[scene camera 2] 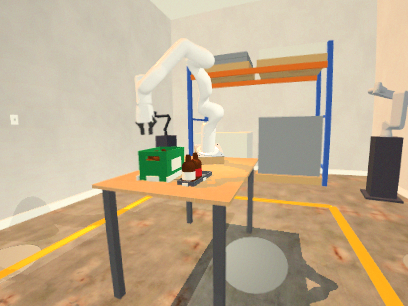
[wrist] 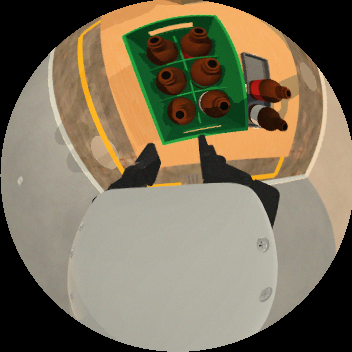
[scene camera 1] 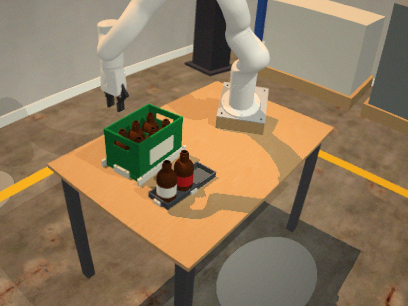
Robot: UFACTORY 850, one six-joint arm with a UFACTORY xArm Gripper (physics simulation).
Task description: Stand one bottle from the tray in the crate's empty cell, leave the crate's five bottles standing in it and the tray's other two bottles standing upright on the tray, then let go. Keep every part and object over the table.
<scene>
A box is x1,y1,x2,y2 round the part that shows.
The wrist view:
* my gripper: [67,134,278,350]
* red-label bottle: [249,79,290,102]
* white-label bottle: [248,104,286,130]
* green-labelled bottle: [189,57,221,87]
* green-labelled bottle: [146,35,178,66]
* red-label bottle: [180,27,211,58]
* white-label bottle: [197,89,229,117]
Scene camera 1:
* my gripper: [100,65,128,111]
</scene>
